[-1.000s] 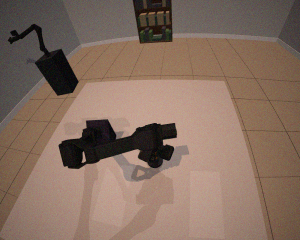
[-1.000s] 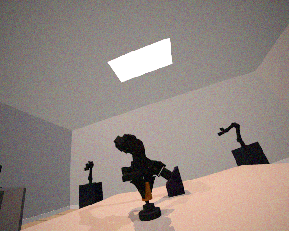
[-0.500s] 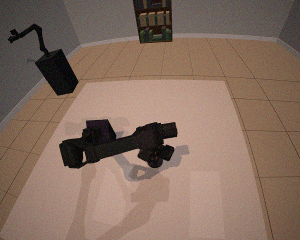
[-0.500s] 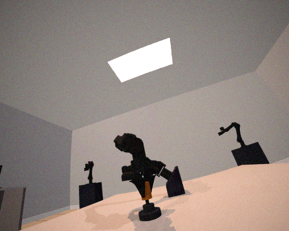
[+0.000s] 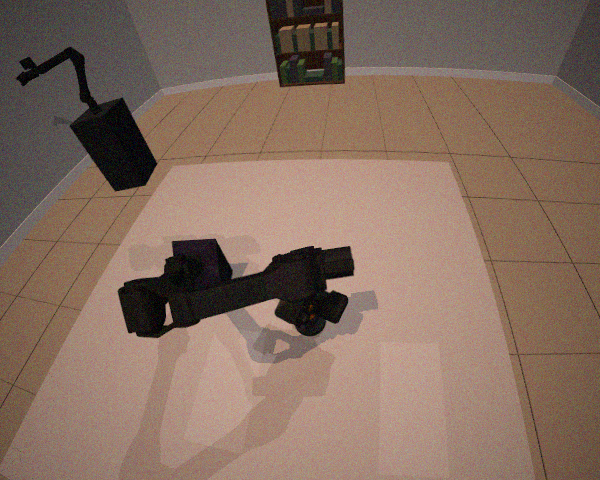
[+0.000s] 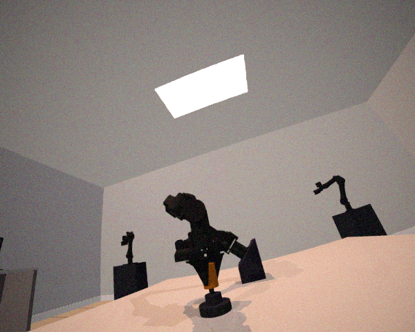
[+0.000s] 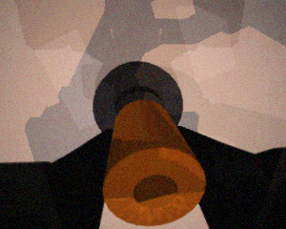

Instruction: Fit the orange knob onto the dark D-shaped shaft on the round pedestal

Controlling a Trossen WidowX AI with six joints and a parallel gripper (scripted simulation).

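The round pedestal is 40 mm below my gripper tip. Round my gripper tip: orange knob: 20 mm above.
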